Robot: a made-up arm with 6 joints. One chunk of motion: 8 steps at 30 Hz.
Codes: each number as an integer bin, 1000 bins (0 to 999) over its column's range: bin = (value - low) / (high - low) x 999, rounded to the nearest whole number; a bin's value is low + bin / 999 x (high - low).
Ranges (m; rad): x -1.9..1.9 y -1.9..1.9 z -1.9..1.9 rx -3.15..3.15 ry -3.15..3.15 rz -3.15..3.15
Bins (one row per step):
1: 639 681 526 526 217 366
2: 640 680 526 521 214 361
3: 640 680 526 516 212 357
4: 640 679 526 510 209 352
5: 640 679 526 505 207 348
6: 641 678 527 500 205 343
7: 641 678 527 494 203 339
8: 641 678 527 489 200 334
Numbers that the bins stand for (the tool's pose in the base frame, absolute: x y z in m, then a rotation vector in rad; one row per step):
1: 0.5306 0.6904 0.1008 0.1671 -1.7815 -0.8419
2: 0.5344 0.6866 0.1008 0.1356 -1.8005 -0.8734
3: 0.5344 0.6866 0.1008 0.1041 -1.8131 -0.8986
4: 0.5344 0.6828 0.1008 0.0662 -1.8320 -0.9302
5: 0.5344 0.6828 0.1008 0.0347 -1.8446 -0.9554
6: 0.5382 0.6790 0.1046 0.0032 -1.8572 -0.9869
7: 0.5382 0.6790 0.1046 -0.0347 -1.8698 -1.0122
8: 0.5382 0.6790 0.1046 -0.0662 -1.8887 -1.0437

